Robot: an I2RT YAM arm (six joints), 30 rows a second.
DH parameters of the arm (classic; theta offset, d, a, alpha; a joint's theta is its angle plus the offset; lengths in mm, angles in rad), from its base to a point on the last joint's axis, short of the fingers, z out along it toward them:
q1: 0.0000 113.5 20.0 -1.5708
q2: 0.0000 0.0 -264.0 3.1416
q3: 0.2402 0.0 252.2 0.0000
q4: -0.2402 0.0 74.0 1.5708
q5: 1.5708 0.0 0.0 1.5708
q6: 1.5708 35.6 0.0 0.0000
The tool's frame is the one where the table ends.
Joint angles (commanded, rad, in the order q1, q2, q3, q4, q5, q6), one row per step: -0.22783 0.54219 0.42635 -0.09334 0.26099 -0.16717; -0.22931 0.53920 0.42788 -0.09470 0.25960 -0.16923; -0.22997 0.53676 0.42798 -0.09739 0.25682 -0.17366; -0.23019 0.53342 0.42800 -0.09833 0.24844 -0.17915; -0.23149 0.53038 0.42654 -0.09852 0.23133 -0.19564; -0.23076 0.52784 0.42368 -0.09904 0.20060 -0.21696
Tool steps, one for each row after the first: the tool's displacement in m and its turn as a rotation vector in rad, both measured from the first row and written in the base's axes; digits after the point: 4 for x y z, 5 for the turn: -0.0005 -0.0001 0.0008 -0.00221 -0.00218 0.00029; -0.0009 0.0000 0.0008 -0.00545 -0.00012 0.00323; -0.0013 0.0004 0.0012 -0.00909 -0.00036 0.01230; -0.0015 0.0008 0.0010 -0.02039 0.00489 0.03101; -0.0013 0.0020 0.0002 -0.03294 0.01325 0.06609
